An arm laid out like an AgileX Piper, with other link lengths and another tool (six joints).
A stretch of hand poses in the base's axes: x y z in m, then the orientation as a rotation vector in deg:
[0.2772 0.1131 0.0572 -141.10 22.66 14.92]
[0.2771 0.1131 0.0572 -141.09 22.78 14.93]
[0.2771 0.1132 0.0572 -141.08 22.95 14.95]
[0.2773 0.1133 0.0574 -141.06 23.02 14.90]
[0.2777 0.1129 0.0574 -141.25 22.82 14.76]
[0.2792 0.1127 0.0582 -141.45 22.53 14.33]
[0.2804 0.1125 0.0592 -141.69 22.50 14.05]
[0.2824 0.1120 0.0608 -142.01 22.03 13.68]
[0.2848 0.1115 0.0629 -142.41 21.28 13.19]
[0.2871 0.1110 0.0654 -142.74 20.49 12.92]
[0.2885 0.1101 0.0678 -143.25 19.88 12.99]
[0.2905 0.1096 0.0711 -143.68 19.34 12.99]
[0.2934 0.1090 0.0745 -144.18 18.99 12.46]
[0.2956 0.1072 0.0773 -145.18 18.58 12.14]
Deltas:
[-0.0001 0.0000 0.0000 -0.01 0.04 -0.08]
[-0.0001 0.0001 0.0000 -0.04 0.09 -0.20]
[0.0001 0.0002 0.0002 -0.03 0.08 -0.26]
[0.0005 -0.0002 0.0002 -0.18 -0.07 -0.12]
[0.0020 -0.0004 0.0010 -0.34 -0.44 0.01]
[0.0032 -0.0006 0.0020 -0.58 -0.64 0.01]
[0.0052 -0.0011 0.0036 -0.81 -1.01 0.31]
[0.0076 -0.0016 0.0057 -1.08 -1.53 0.79]
[0.0099 -0.0021 0.0082 -1.27 -1.91 1.33]
[0.0113 -0.0030 0.0106 -1.66 -1.99 1.86]
[0.0133 -0.0035 0.0139 -1.98 -2.10 2.32]
[0.0162 -0.0041 0.0173 -2.44 -2.54 2.52]
[0.0184 -0.0059 0.0201 -3.36 -2.81 2.91]

